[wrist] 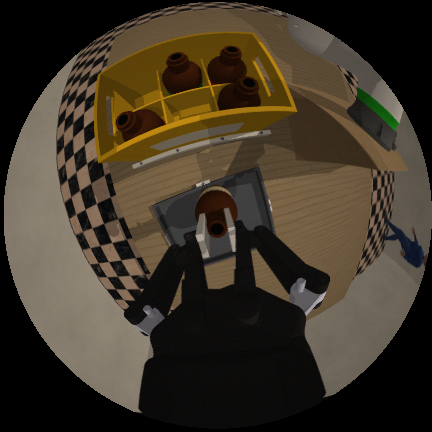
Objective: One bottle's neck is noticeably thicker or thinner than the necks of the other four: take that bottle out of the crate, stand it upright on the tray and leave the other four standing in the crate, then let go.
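Pixels of known places: gripper, fingertip midpoint: [215, 219]; arm's base at its link origin: [369, 128].
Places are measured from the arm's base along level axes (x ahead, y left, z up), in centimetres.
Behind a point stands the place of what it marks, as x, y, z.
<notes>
A brown bottle [216, 204] {38.6, 15.1, -3.7} is between the fingers of my gripper [215, 219] {39.1, 17.1, -2.7}, which is shut on its neck. The bottle is over the grey tray [266, 215] {26.5, 22.9, -15.4}, mouth toward the camera; its base is hidden, so I cannot tell whether it touches the tray floor. The yellow crate [200, 121] {39.1, 3.6, 0.9} holds the other bottles: one at the near left [142, 124] {47.9, 0.4, -3.3}, one at the far middle [181, 75] {41.0, -7.7, -3.6}, one at the far right [227, 67] {33.4, -8.4, -3.5} and one at the near right [240, 96] {32.9, -1.0, -2.0}. The near middle compartment holds no bottle.
A pale strip [200, 149] {40.3, 4.9, -14.2} with screws lies along the crate's near side. A brown sloping panel [335, 130] {17.2, 3.8, 0.3} is right of the crate. A grey and white machine part with a green band [377, 109] is at the upper right. A person in blue [410, 247] is beyond the right edge.
</notes>
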